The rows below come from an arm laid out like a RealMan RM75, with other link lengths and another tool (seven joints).
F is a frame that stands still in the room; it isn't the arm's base.
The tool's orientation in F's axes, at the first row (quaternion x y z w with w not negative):
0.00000 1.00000 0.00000 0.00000
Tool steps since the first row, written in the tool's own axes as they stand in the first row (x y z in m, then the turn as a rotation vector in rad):
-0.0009 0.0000 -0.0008 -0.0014 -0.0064 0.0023
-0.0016 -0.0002 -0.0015 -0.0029 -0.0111 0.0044
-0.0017 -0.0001 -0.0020 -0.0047 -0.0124 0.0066
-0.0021 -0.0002 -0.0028 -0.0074 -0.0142 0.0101
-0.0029 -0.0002 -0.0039 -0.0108 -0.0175 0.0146
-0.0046 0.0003 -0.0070 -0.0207 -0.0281 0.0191
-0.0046 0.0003 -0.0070 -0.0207 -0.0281 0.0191
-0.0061 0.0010 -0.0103 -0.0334 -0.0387 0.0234
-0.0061 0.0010 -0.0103 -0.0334 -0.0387 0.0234
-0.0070 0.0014 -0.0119 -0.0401 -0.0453 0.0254
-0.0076 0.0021 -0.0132 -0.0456 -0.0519 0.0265
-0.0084 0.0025 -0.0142 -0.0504 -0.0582 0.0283
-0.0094 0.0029 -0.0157 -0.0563 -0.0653 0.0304
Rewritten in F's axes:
0.0009 0.0000 0.0008 0.0014 -0.0064 -0.0023
0.0016 -0.0002 0.0015 0.0029 -0.0111 -0.0044
0.0017 -0.0001 0.0020 0.0047 -0.0124 -0.0066
0.0021 -0.0002 0.0028 0.0074 -0.0142 -0.0101
0.0029 -0.0002 0.0039 0.0108 -0.0175 -0.0146
0.0046 0.0003 0.0070 0.0207 -0.0281 -0.0191
0.0046 0.0003 0.0070 0.0207 -0.0281 -0.0191
0.0061 0.0010 0.0103 0.0334 -0.0387 -0.0234
0.0061 0.0010 0.0103 0.0334 -0.0387 -0.0234
0.0070 0.0014 0.0119 0.0401 -0.0453 -0.0254
0.0076 0.0021 0.0132 0.0456 -0.0519 -0.0265
0.0084 0.0025 0.0142 0.0504 -0.0582 -0.0283
0.0094 0.0029 0.0157 0.0563 -0.0653 -0.0304

